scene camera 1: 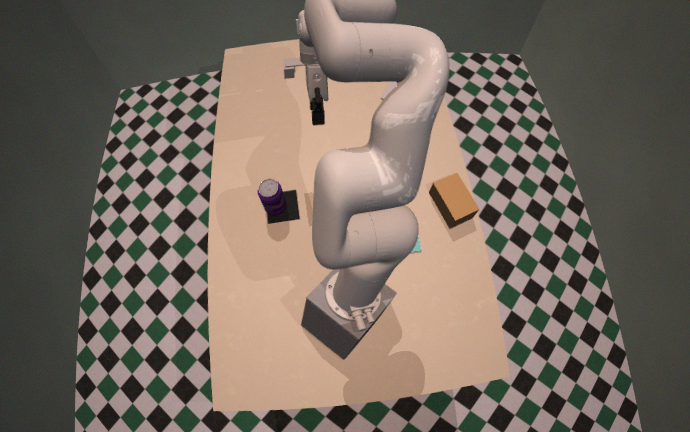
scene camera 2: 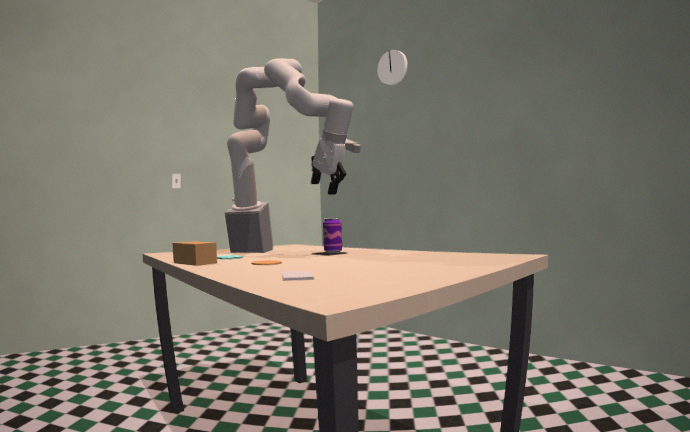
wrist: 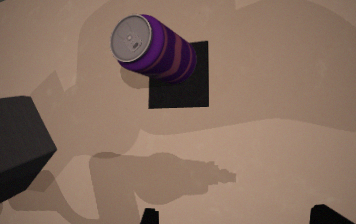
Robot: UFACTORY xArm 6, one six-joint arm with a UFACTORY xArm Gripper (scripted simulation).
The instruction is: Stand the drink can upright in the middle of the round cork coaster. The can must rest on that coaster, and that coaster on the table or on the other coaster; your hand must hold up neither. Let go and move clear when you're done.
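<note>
Gripper (scene camera 2: 323,188), (scene camera 1: 317,116). Brown box (scene camera 1: 452,198), out of frame in the wrist view. Black coaster (wrist: 194,92).
</note>
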